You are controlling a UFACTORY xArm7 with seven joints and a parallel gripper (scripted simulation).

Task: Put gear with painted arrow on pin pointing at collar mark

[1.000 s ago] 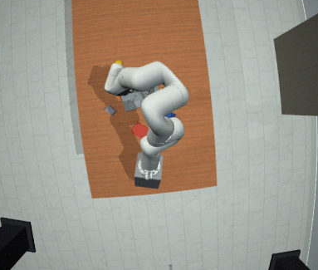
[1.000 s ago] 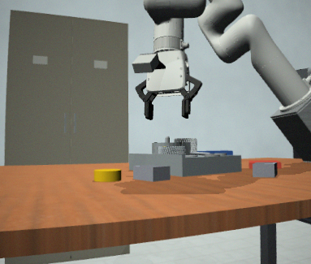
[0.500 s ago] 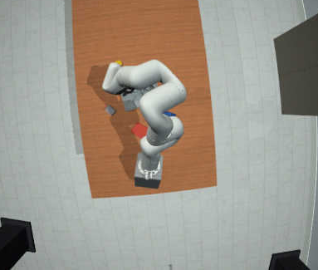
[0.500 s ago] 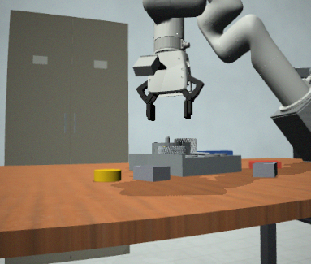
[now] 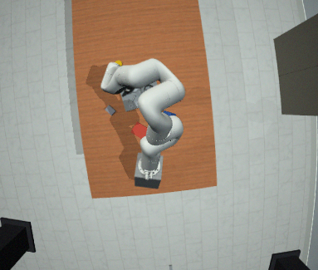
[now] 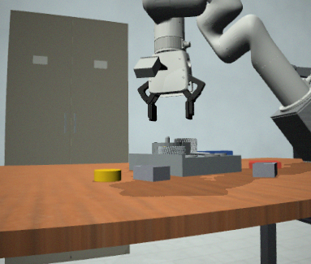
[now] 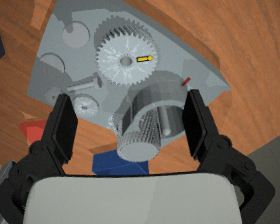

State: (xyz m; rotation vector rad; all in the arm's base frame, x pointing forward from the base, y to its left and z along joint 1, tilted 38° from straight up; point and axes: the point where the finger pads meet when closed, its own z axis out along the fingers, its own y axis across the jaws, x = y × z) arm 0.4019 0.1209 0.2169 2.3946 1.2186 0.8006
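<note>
The grey gear lies 8 cm below my hand. Also, from my hand: yellow disc: 16 cm ahead, 12 cm to the left, 12 cm below; then blue block: 20 cm behind, 21 cm to the right, 12 cm below; then red block: 28 cm behind, 5 cm to the right, 13 cm below.
</note>
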